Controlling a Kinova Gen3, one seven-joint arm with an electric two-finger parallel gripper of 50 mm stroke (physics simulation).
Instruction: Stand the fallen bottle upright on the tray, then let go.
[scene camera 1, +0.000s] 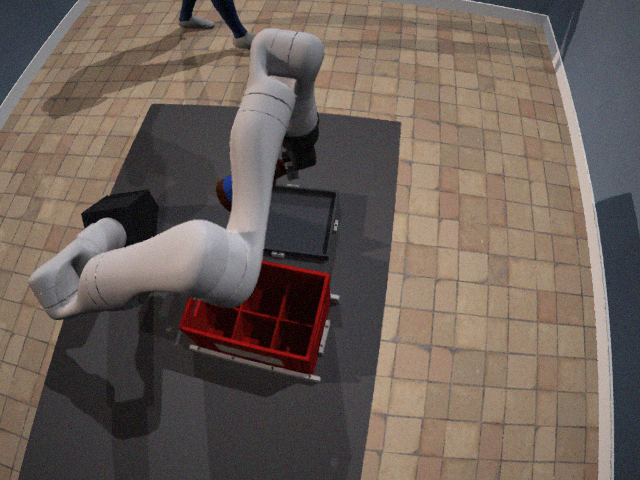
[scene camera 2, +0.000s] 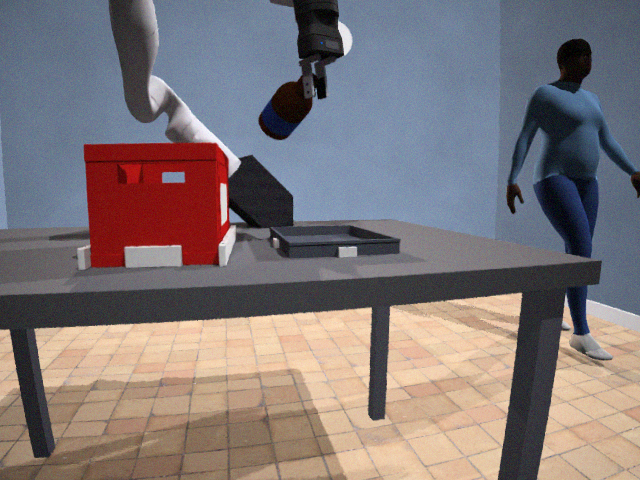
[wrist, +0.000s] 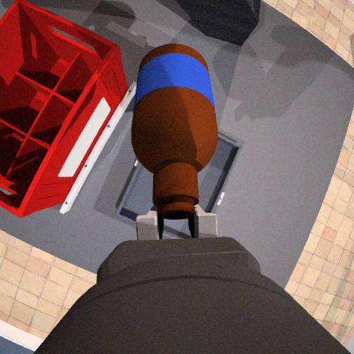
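The brown bottle with a blue band hangs in the air, tilted, with its base low and to the left in scene camera 2. My gripper is shut on the bottle's neck end. In scene camera 1 the arm hides much of the bottle. The dark grey tray lies on the table well below the bottle, and the two do not touch.
A red crate with compartments stands beside the tray, with white strips around its foot. A black block stands near the arm's base. A person is beyond the table.
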